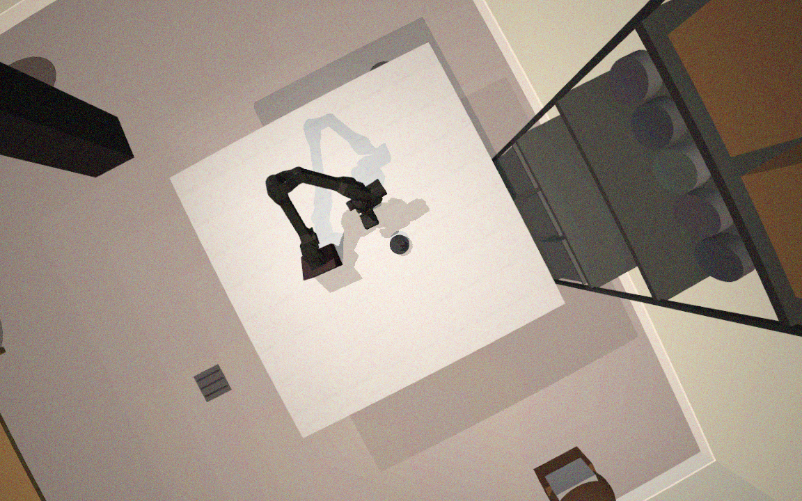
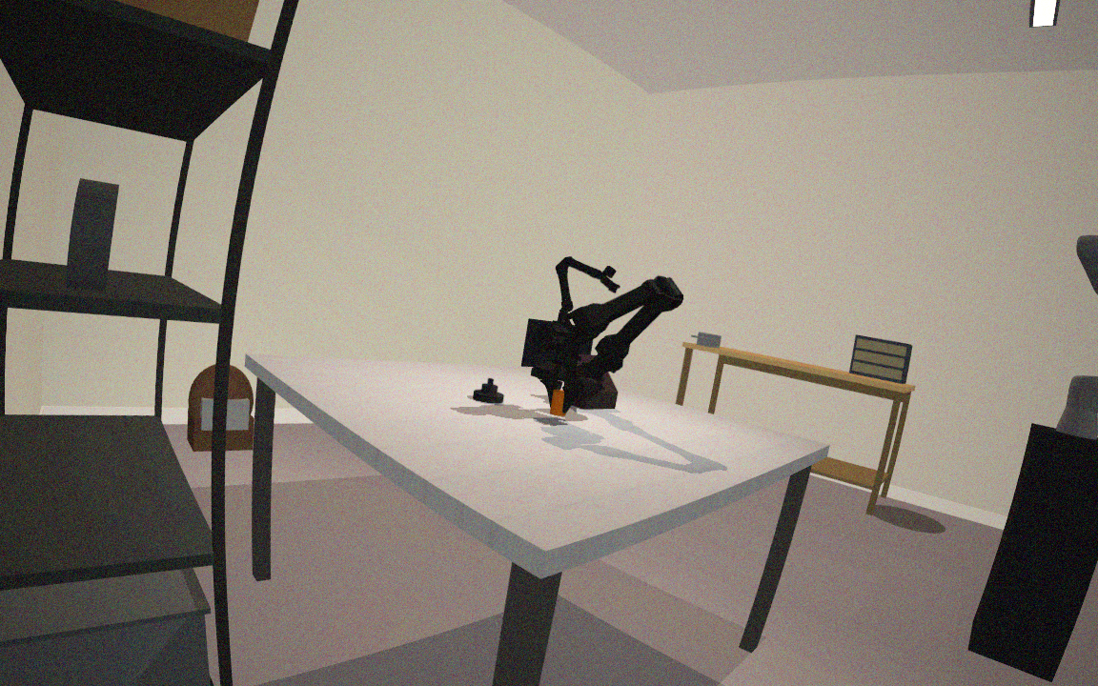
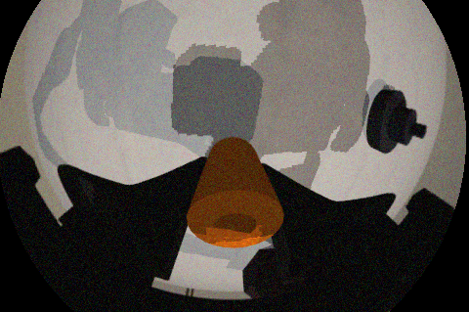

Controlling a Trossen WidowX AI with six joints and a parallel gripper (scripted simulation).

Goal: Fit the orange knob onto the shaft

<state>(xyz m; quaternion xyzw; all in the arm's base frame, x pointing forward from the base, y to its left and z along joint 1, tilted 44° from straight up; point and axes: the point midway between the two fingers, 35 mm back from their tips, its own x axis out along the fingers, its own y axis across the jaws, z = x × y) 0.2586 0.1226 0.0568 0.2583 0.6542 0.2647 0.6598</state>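
The dark round pedestal is 200 mm to the right of my gripper tip, 70 mm ahead of it and 10 mm above it. The rest, counted from my gripper tip: orange knob 20 mm above.
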